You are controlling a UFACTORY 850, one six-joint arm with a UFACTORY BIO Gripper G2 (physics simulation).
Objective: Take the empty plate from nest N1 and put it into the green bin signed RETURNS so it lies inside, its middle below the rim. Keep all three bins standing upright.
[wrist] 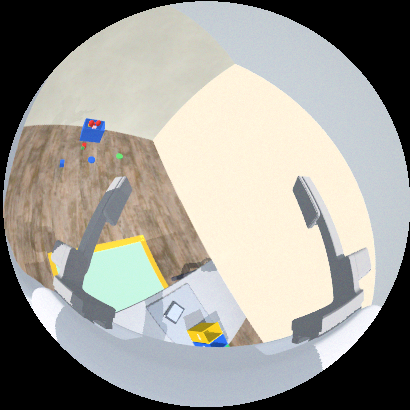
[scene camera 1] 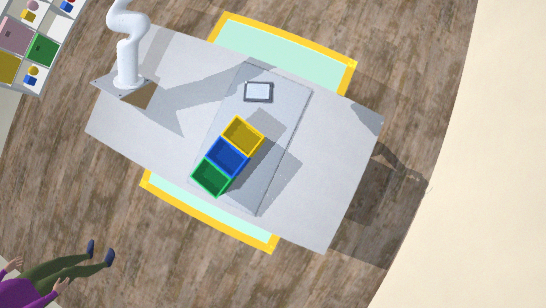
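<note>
The pale plate (scene camera 1: 258,91) (wrist: 174,312) lies in a dark-rimmed nest (scene camera 1: 272,93) on the grey board. The green bin (scene camera 1: 212,178) stands upright at the lower end of a row of three; a sliver of the green bin (wrist: 228,345) shows in the wrist view. The blue bin (scene camera 1: 227,157) (wrist: 216,342) stands in the middle and the yellow bin (scene camera 1: 243,136) (wrist: 205,333) stands nearest the plate, both upright. My gripper (wrist: 212,200) is wide open with nothing between its fingers, raised well away from the plate and bins. The gripper is outside scene camera 1's view.
The grey board (scene camera 1: 295,100) lies on the light table (scene camera 1: 340,150). The white arm (scene camera 1: 128,60) stands at the table's upper left. Yellow-edged mint floor areas (scene camera 1: 290,47) (wrist: 120,275) flank the table. A person (scene camera 1: 30,290) is at the lower left. A shelf with coloured compartments is at the upper left.
</note>
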